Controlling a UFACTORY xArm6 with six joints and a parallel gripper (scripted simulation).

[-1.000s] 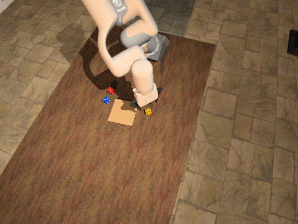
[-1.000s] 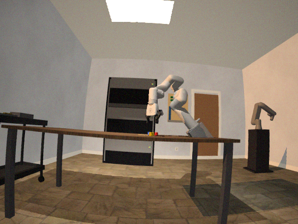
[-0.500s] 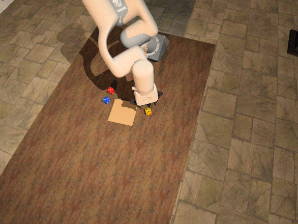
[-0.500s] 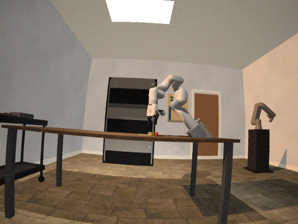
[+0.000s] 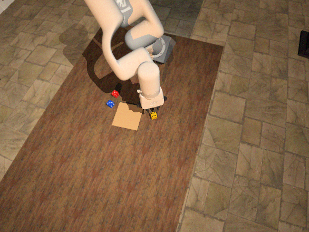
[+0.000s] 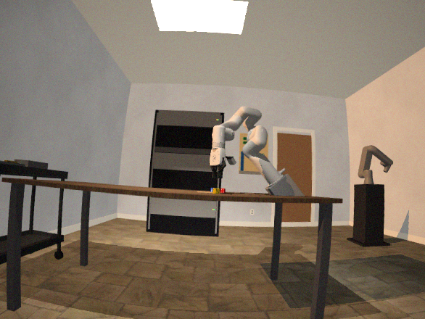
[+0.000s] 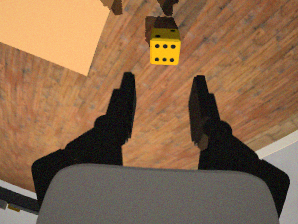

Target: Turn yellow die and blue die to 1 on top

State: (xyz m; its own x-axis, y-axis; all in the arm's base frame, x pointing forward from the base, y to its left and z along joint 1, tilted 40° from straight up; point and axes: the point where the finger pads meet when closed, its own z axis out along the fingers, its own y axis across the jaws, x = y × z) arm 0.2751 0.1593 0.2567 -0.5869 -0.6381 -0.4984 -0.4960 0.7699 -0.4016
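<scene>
Right now the yellow die is 9 cm below my hand. From my hand the other things lie so: red die (3 cm behind, 25 cm to the right, 9 cm below); tan mat (6 cm ahead, 13 cm to the right, 11 cm below); blue die (4 cm ahead, 25 cm to the right, 9 cm below).
</scene>
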